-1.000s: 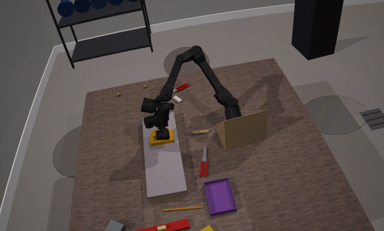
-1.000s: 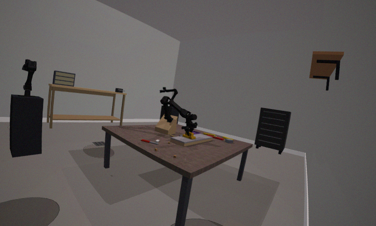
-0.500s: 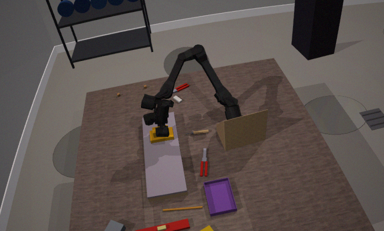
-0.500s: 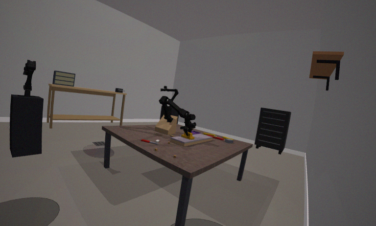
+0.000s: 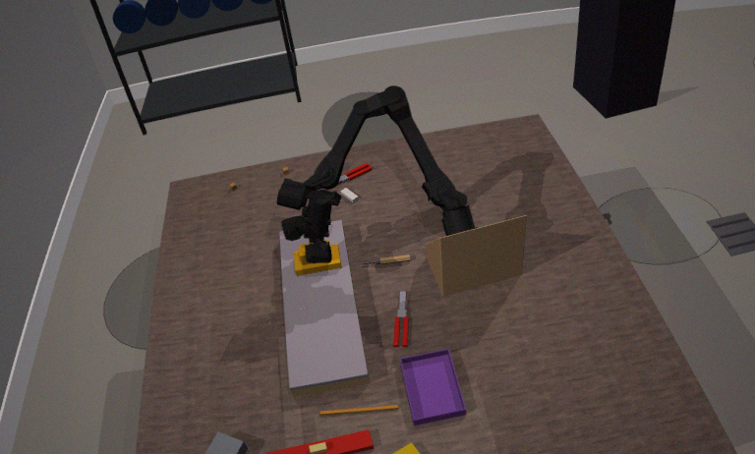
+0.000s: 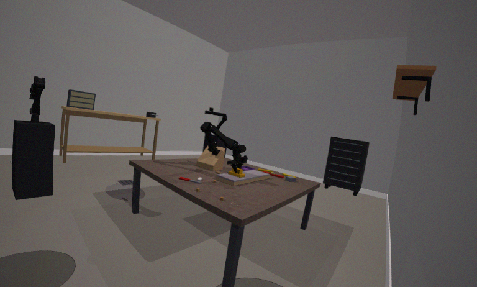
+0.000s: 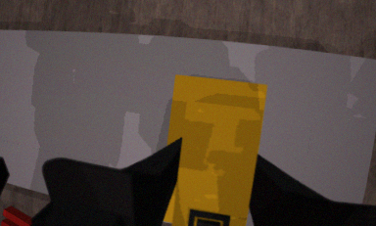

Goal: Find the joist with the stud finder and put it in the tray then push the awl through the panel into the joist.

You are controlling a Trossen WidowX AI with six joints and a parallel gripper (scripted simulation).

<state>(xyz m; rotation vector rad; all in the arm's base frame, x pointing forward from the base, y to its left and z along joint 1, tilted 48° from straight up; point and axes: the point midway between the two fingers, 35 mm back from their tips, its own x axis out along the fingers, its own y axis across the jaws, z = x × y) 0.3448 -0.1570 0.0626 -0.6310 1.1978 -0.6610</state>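
Now: the small light 4 cm behind my gripper tip and 3 cm above it. The rest, counted from my gripper tip: white block (16 cm behind, 27 cm to the right, 6 cm below); then awl (18 cm behind, 3 cm to the left, 6 cm below); then yellow stud finder (2 cm behind, 2 cm above).
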